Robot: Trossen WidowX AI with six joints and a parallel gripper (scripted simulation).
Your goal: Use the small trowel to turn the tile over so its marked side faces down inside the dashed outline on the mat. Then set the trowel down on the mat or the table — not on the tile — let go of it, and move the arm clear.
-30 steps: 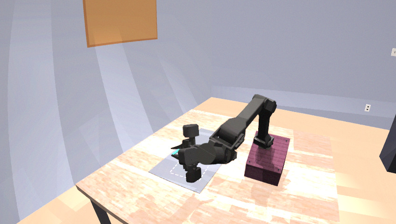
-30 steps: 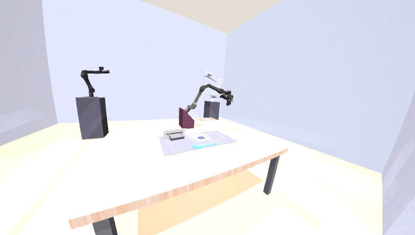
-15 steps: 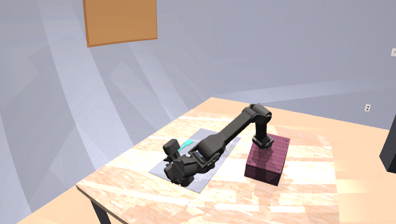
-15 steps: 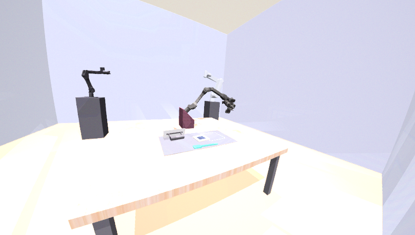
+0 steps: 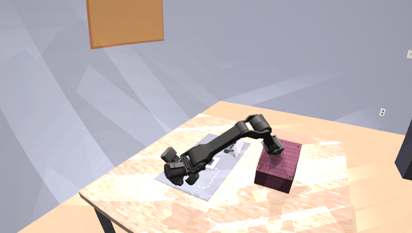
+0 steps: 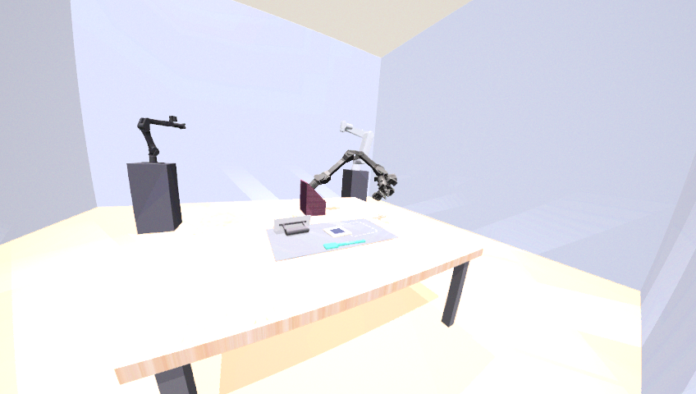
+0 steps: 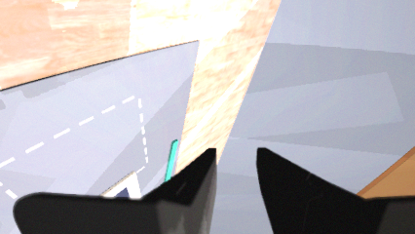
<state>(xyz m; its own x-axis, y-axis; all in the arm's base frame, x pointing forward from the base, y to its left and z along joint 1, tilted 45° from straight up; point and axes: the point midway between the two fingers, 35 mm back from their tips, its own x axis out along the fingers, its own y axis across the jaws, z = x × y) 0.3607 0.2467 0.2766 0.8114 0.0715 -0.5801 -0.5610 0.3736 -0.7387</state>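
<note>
Now: gripper tip 80 mm past the small trowel, 520 mm to the left of it and 150 mm above it. From my gripper tip the other things lie so: grey mat (10 mm ahead, 360 mm to the right, 200 mm below); white tile (330 mm to the right, 170 mm below); teal flat tool (150 mm ahead, 380 mm to the right, 180 mm below).
</note>
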